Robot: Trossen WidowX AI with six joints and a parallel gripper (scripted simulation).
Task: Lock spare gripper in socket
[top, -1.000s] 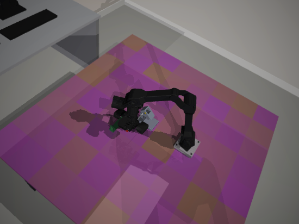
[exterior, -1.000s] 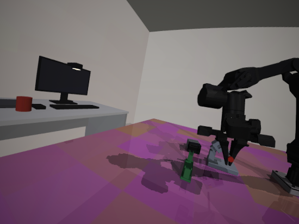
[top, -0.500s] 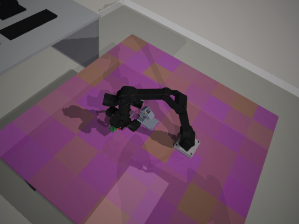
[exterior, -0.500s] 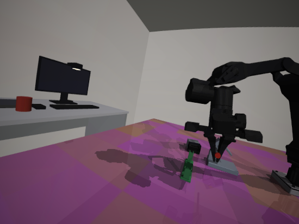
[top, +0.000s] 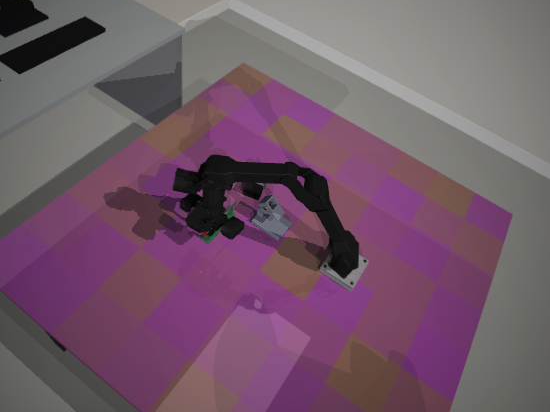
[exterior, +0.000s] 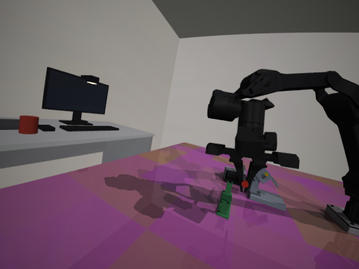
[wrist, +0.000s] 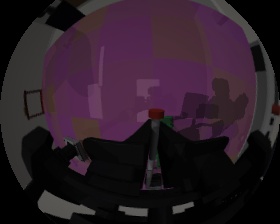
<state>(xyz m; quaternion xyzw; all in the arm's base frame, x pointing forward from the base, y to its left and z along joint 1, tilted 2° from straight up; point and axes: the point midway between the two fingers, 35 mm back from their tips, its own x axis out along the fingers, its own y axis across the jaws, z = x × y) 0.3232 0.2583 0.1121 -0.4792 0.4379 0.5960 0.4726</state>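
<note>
The green cradle lies 4 cm ahead of my gripper tip, 8 cm to the right of it and 7 cm below it. The rest, counted from my gripper tip: spare gripper 8 cm ahead, 29 cm to the right, 7 cm below; then grey mount 4 cm behind, 22 cm to the right, 4 cm below.
</note>
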